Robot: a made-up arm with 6 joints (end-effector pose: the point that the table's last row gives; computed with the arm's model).
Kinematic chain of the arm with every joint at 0, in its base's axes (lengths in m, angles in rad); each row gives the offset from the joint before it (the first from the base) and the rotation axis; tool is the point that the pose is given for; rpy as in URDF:
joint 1: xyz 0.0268 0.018 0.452 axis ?
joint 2: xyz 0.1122 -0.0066 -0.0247 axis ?
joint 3: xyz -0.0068 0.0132 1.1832 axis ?
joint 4: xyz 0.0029 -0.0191 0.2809 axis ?
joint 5: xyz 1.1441 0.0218 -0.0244 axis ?
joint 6: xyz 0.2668 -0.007 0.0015 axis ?
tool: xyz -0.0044 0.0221 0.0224 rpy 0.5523 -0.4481 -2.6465
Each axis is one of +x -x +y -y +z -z.
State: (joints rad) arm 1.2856 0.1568 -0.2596 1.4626 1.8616 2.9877
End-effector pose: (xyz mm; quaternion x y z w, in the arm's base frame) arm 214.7 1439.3 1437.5 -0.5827 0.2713 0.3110 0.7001
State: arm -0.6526 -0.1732 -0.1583 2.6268 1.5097 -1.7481
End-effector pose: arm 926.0 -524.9 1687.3 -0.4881 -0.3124 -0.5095 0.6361
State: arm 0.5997 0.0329 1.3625 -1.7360 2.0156 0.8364
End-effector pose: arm 245.7 -110.5 2683.8 -0.2843 -0.5803 0.7297 0.2238
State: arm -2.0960 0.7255 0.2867 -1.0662 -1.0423 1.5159
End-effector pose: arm -831.0 -1929.6 951.2 0.3943 -0.0777 0.9147 0.0419
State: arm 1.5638 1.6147 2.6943 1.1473 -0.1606 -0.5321
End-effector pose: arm 73.9 1760.9 1742.6 0.5009 -0.2970 -0.6497 0.4886
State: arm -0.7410 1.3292 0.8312 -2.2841 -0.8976 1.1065
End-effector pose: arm 2058.0 -1656.4 505.4 0.1427 0.2620 -0.9086 0.2922
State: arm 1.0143 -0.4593 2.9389 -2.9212 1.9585 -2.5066
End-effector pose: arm -684.8 -1210.5 1157.3 0.5195 -0.2769 -0.7866 0.1863
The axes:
joint 1: +z
joint 2: +y
joint 3: -y
joint 4: -x
joint 5: -y
joint 6: -x

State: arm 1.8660 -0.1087 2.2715 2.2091 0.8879 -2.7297
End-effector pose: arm 220.6 -1082.8 2376.6 0.8114 0.1127 -0.1280 0.5591
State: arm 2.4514 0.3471 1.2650 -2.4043 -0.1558 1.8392
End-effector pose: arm -812.7 677.8 2879.9 0.3493 0.3131 -0.0048 0.8831
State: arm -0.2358 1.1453 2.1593 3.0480 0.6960 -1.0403
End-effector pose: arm 1769.6 -404.2 2108.8 0.3627 0.8903 0.2369 0.1401
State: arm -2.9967 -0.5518 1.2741 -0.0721 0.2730 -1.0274
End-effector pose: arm 1224.2 203.9 2686.9 0.1097 0.8303 0.3605 0.4105
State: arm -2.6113 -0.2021 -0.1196 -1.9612 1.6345 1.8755
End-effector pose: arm -962.1 -277.9 1896.8 0.1313 -0.4729 -0.1129 0.8639
